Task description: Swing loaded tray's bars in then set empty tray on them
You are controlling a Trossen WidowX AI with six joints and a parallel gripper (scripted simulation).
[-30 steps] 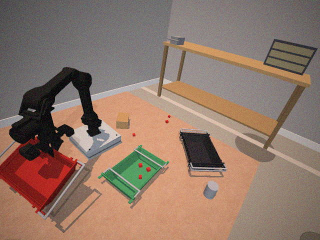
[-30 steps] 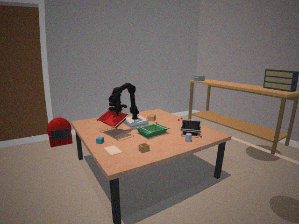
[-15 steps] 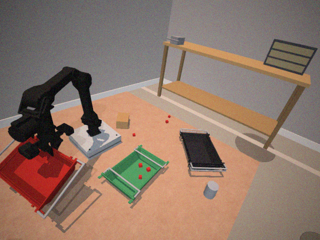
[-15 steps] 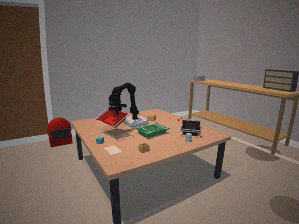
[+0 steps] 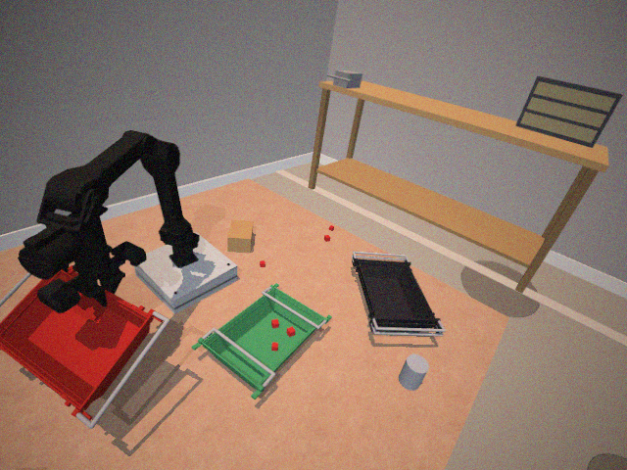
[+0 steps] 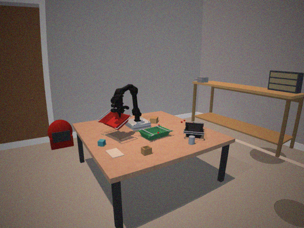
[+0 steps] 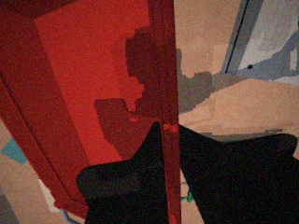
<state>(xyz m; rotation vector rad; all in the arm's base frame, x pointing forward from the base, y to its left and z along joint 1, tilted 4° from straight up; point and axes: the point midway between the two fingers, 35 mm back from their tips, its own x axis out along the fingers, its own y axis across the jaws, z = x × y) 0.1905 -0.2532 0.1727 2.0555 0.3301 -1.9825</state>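
Right now the red tray is 30 mm ahead of my gripper tip and 70 mm to the right of it. The rest, counted from my gripper tip: tan box (250 mm behind, 500 mm to the left, 150 mm below); white card (370 mm ahead, 170 mm to the right, 180 mm below); teal cube (180 mm ahead, 230 mm to the right, 160 mm below).
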